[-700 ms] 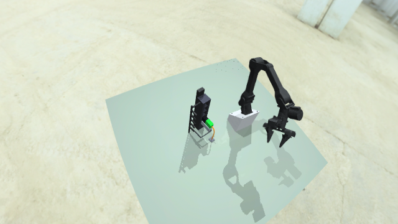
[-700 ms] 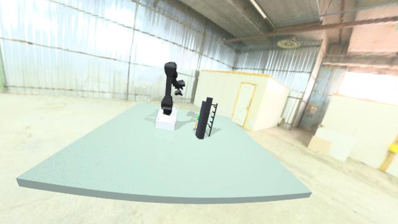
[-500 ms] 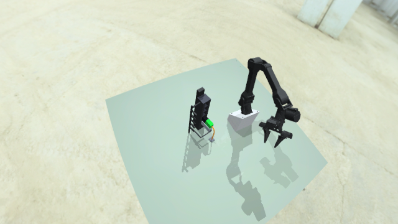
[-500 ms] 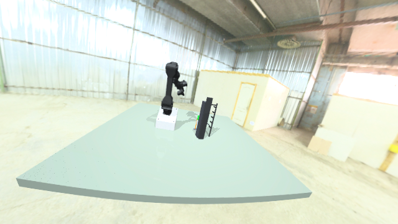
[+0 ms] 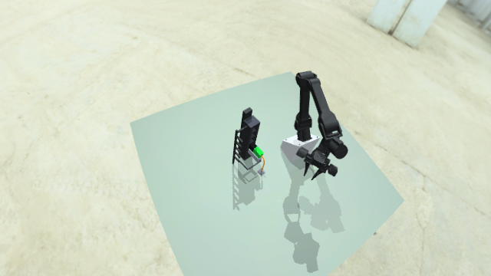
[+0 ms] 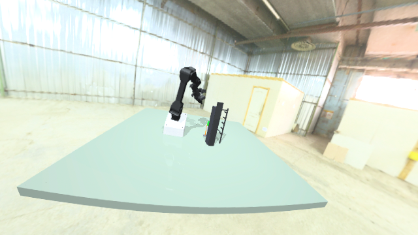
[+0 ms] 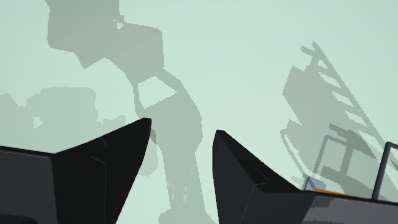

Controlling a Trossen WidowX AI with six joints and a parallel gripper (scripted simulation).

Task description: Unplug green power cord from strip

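Right now my gripper tip is 12 cm short of the green plug, 26 cm to the left of it and 10 cm above it. Also, from my gripper tip: grey block: 9 cm ahead, 19 cm to the right, 24 cm below.
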